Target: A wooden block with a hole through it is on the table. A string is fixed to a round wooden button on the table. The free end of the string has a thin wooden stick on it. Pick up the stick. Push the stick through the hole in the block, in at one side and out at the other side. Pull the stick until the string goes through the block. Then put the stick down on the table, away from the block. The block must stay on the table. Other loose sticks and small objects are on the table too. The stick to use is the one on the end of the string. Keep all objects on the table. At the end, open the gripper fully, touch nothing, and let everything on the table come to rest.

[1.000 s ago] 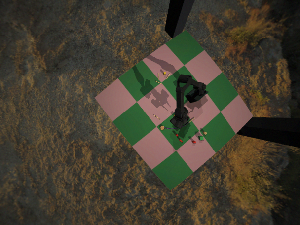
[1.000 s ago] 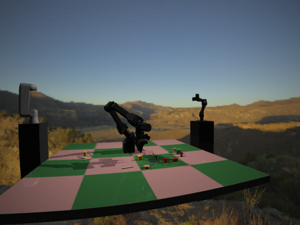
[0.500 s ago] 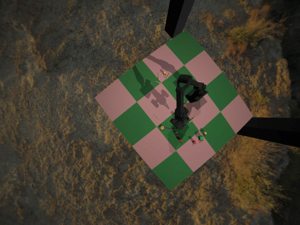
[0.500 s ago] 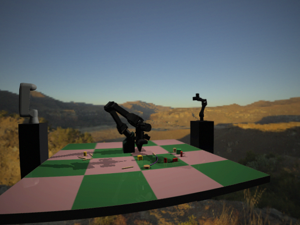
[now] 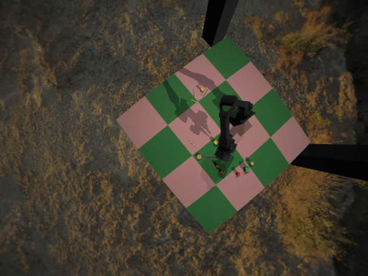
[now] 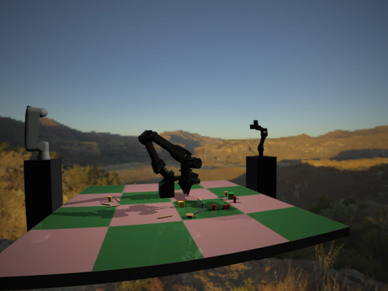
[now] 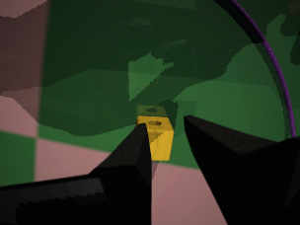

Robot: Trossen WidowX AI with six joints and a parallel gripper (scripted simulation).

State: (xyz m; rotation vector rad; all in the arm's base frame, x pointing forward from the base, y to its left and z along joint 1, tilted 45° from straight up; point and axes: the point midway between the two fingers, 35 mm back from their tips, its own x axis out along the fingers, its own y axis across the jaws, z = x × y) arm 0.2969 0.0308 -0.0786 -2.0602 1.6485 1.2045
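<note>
Right now the stick is 90 mm behind my gripper tip, 110 mm to the left of it and 60 mm below it. Also, from my gripper tip: red cylinder (120 mm ahead, 130 mm to the left, 50 mm below); then round wooden button (190 mm ahead, 20 mm to the right, 60 mm below); then yellow wooden block (10 mm ahead, 30 mm to the right, 50 mm below).
</note>
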